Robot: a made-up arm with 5 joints.
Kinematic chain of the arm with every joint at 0, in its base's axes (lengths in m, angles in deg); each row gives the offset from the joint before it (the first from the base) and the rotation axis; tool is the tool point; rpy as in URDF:
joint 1: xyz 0 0 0.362 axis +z
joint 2: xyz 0 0 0 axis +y
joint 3: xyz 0.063 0 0.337 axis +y
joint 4: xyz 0.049 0 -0.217 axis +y
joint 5: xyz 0.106 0 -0.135 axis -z
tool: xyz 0 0 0 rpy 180 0 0
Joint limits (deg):
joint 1: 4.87..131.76
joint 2: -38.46..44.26
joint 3: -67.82..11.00
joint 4: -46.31..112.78
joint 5: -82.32..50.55
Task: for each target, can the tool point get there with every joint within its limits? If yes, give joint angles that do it. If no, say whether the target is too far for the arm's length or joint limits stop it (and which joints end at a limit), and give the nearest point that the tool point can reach.
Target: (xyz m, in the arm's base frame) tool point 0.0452 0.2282 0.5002
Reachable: yes | joints 78.79 -29.29 -26.58 41.89 -51.59
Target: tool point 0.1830 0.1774 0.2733
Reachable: yes | joints 44.12 19.76 -15.47 17.25 -59.42
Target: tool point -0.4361 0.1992 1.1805
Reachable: no: too far | nearest point -0.1839 0.2059 0.8766 | short by 0.395 m
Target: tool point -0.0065 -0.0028 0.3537
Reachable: yes | joints 23.10 2.08 1.08 78.98 -39.58
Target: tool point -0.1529 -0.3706 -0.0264
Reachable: no: joint limits stop it (at a limit: joint 2, joint 3) | nearest point -0.0452 -0.1096 0.3569 | short by 0.476 m
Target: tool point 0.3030 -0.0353 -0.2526
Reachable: no: joint limits stop it (at a limit: joint 1, joint 2) | nearest point 0.2883 0.0246 0.1654 | short by 0.423 m
